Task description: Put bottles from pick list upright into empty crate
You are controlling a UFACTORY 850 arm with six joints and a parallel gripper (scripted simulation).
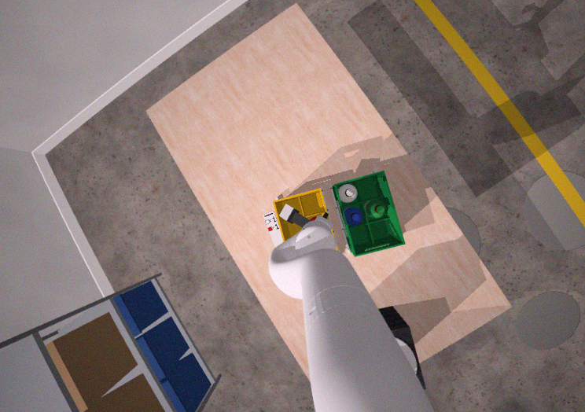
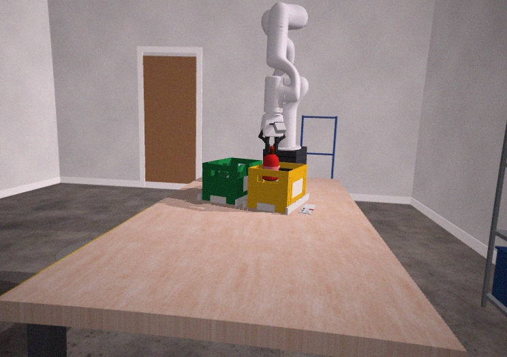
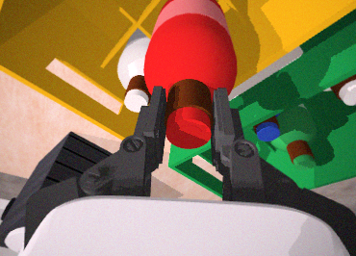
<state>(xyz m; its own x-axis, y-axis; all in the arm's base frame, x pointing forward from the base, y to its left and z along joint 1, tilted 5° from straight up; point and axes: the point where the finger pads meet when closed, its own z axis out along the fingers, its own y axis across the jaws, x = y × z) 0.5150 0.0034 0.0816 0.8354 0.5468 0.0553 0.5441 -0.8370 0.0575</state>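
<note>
Right now my hand is 7 cm above the red-label bottle. From my hand the other things lie so: blue-label bottle: 17 cm below, 14 cm to the right, 3 cm behind; yellow crate: 17 cm below, 4 cm to the left, 1 cm ahead; green crate: 19 cm to the right, 17 cm below, 4 cm behind.
</note>
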